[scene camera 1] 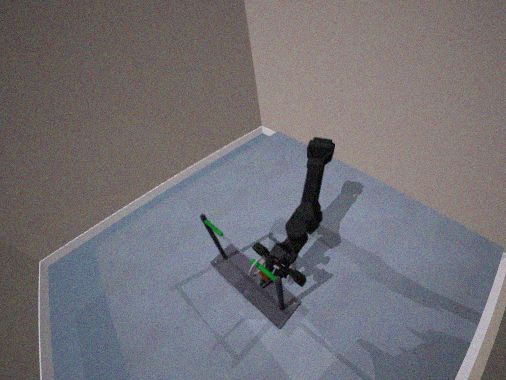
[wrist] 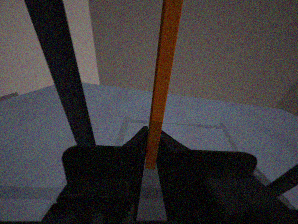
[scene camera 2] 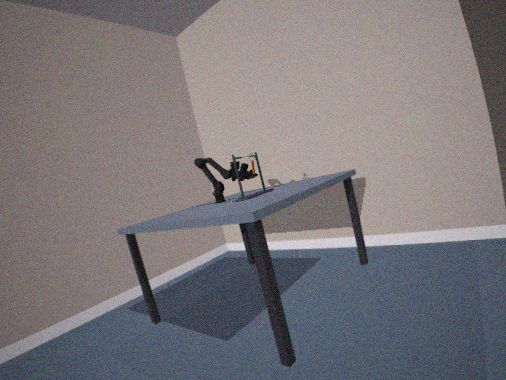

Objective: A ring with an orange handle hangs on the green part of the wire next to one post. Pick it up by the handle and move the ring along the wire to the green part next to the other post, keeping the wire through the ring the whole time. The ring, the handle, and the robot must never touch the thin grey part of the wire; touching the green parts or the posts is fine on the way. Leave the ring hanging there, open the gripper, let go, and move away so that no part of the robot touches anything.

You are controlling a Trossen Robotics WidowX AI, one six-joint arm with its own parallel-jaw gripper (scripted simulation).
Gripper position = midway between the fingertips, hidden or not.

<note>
I see my gripper (scene camera 1: 261, 286) and a wire (scene camera 1: 274, 302).
My gripper also shows in the wrist view (wrist: 150, 130).
</note>
